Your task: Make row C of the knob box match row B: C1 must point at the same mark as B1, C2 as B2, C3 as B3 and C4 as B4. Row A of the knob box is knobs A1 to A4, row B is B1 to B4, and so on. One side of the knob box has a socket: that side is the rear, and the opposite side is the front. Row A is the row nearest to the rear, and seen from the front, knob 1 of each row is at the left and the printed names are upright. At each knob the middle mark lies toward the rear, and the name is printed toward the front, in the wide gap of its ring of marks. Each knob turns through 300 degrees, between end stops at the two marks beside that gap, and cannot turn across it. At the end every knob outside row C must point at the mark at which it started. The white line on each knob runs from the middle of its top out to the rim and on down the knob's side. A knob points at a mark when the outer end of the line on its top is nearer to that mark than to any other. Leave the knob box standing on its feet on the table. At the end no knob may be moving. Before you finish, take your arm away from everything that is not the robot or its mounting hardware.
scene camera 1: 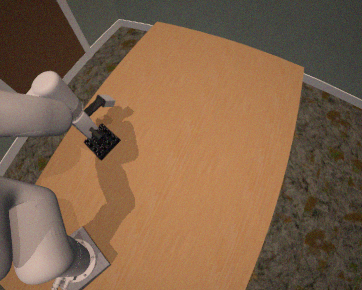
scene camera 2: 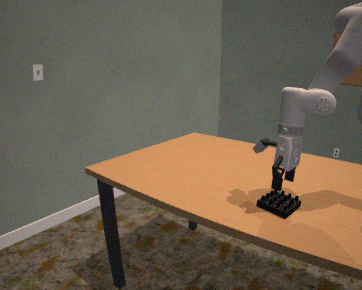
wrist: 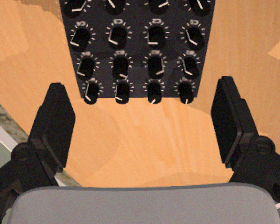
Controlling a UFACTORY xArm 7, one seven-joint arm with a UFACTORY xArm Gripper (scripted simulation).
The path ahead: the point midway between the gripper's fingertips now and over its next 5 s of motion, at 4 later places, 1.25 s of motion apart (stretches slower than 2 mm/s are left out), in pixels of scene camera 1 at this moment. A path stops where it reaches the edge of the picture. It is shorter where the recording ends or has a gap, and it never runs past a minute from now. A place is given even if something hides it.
My gripper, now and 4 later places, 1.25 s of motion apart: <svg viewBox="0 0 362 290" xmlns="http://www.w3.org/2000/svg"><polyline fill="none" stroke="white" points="95,134 86,143 92,135 98,133 102,137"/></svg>
